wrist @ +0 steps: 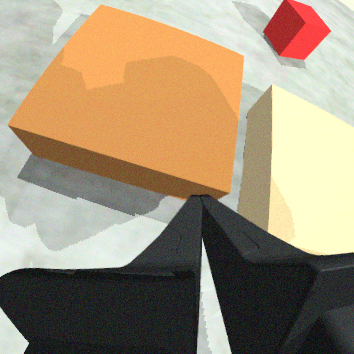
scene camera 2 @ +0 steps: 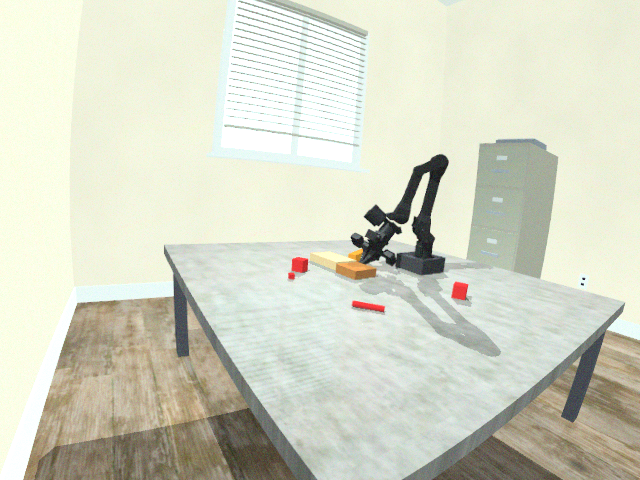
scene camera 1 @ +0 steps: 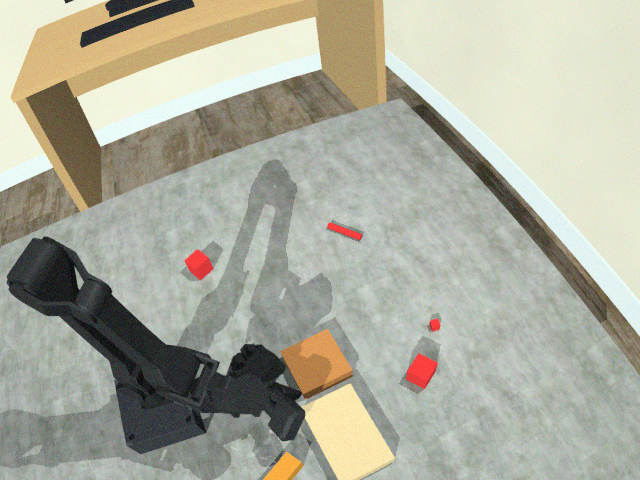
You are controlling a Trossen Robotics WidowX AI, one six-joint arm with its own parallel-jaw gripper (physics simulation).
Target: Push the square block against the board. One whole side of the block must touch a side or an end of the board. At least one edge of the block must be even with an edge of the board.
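Frame: origin at the arm's base, x up, y left, z back, level; metres.
Seen in the pictures: gripper, fingertip midpoint: (wrist: 198, 202) (scene camera 1: 299, 394); arm's base, link origin: (scene camera 2: 423, 256) (scene camera 1: 155, 390).
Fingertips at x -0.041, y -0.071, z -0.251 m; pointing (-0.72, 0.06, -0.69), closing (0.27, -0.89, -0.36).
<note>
Offsets run from my fingertips to a thing's top centre.
The square block @[dx +0.014, dy +0.046, dz -0.047 m] (scene camera 1: 317, 361) (scene camera 2: 355, 269) (wrist: 150, 110) is orange-brown and lies flat beside one end of the cream board @[dx +0.014, dy -0.103, dz -0.050 m] (scene camera 1: 348, 434) (scene camera 2: 326, 259) (wrist: 315, 185). Their facing sides look nearly parallel, with a narrow strip of table between them in scene camera 1 and the wrist view. The block's outer sides look roughly in line with the board's long sides. My gripper (scene camera 1: 298, 393) (scene camera 2: 363, 261) (wrist: 198, 202) is shut and empty. Its fingertips are at the block's near side, close to the corner by the board; whether they touch it is unclear.
Red cubes @[dx +0.025, dy +0.358, dz +0.119 m] (scene camera 1: 198, 264) @[dx +0.025, dy -0.044, dz -0.215 m] (scene camera 1: 421, 370) (scene camera 2: 459, 290) (scene camera 2: 299, 264) (wrist: 297, 30), a tiny red cube @[dx +0.001, dy +0.038, dz -0.283 m] (scene camera 1: 434, 324) (scene camera 2: 291, 275) and a red rod @[dx -0.001, dy +0.329, dz -0.208 m] (scene camera 1: 344, 230) (scene camera 2: 368, 306) lie on the table. An orange-yellow piece @[dx +0.016, dy -0.176, dz +0.137 m] (scene camera 1: 283, 467) (scene camera 2: 355, 254) lies near the board's left side in scene camera 1.
</note>
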